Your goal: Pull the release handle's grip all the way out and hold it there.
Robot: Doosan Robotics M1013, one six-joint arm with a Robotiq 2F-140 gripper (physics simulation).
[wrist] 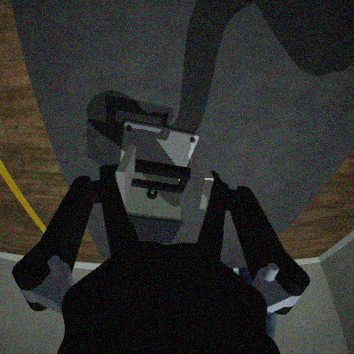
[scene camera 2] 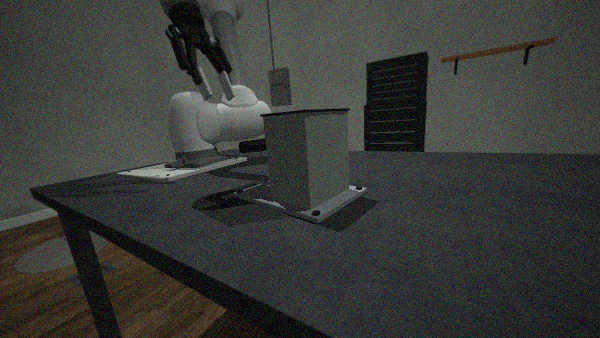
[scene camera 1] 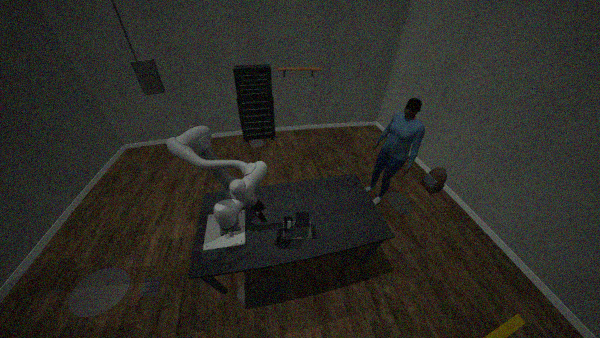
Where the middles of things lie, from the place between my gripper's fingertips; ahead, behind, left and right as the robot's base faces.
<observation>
Now: hand 22 cm short of the bolted base plate (scene camera 2: 260, 194), 22 cm above it and 6 cm to the left of it.
</observation>
